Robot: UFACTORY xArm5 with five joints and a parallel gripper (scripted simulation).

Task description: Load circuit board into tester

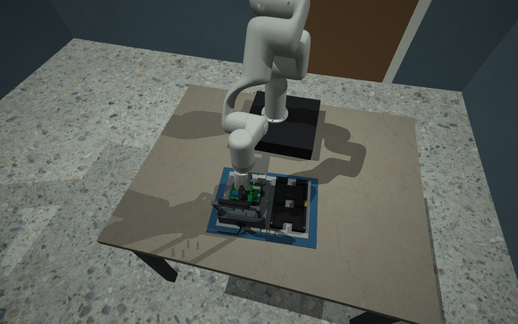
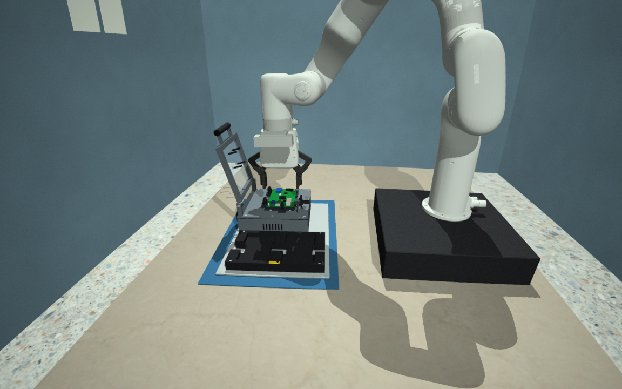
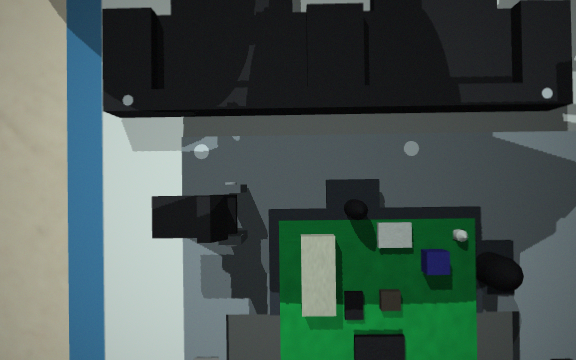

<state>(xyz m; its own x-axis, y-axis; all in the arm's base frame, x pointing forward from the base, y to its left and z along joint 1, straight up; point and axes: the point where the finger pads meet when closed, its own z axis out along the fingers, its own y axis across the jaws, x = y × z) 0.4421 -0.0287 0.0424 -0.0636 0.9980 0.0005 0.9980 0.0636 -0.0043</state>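
Right now the green circuit board is 40 mm below my hand. From my hand the other things lie so: framed lid: 120 mm ahead, 70 mm above, 10 mm to the left; grey tester: 40 mm to the left, 30 mm ahead; black nest: 40 mm below, 10 mm to the left.
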